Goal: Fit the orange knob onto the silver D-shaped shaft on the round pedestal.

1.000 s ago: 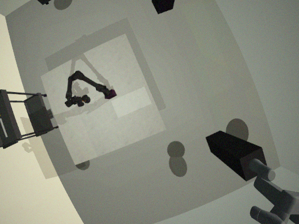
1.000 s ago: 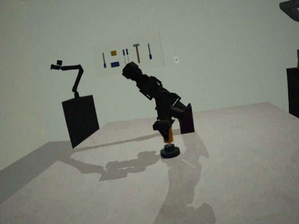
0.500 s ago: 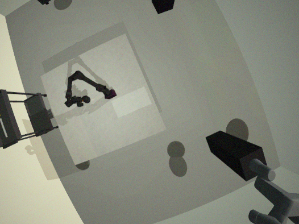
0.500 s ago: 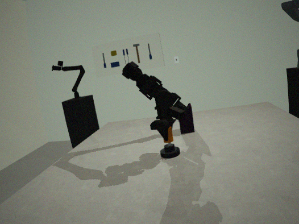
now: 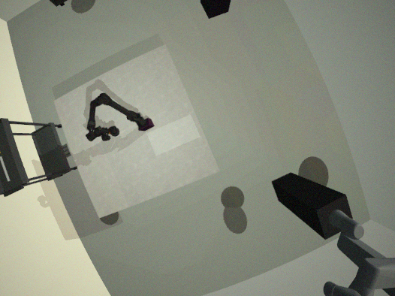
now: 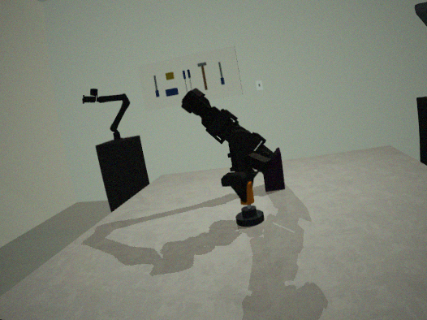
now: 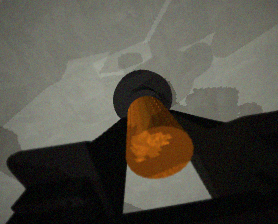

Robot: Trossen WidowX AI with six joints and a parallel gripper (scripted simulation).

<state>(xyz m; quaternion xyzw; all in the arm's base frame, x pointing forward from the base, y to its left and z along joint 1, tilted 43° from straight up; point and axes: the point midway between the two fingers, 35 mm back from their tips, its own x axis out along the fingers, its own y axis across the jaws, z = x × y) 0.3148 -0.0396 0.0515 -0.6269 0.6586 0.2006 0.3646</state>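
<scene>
Now: gripper tip 3 cm below the orange knob. Also, from my gripper tip: round pedestal (4 cm below).
</scene>
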